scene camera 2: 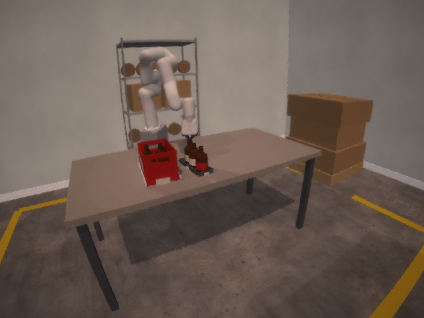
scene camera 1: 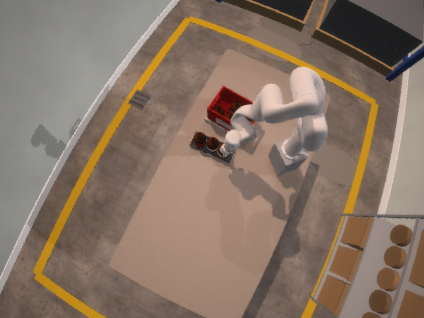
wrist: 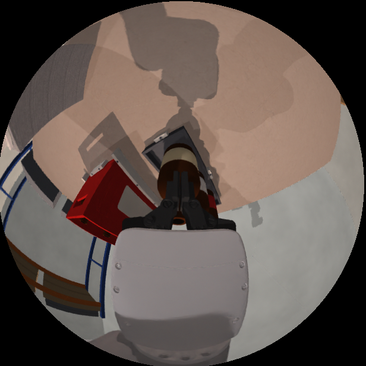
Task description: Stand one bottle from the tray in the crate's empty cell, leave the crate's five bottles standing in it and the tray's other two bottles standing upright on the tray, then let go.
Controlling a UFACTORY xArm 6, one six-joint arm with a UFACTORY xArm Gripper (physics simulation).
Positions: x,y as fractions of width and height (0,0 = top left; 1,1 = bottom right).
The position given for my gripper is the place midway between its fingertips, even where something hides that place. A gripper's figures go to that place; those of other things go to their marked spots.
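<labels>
A cream-label bottle (wrist: 0.49,0.43) is 18 cm from the lens. My gripper (wrist: 0.49,0.49) is 14 cm from the lens.
</labels>
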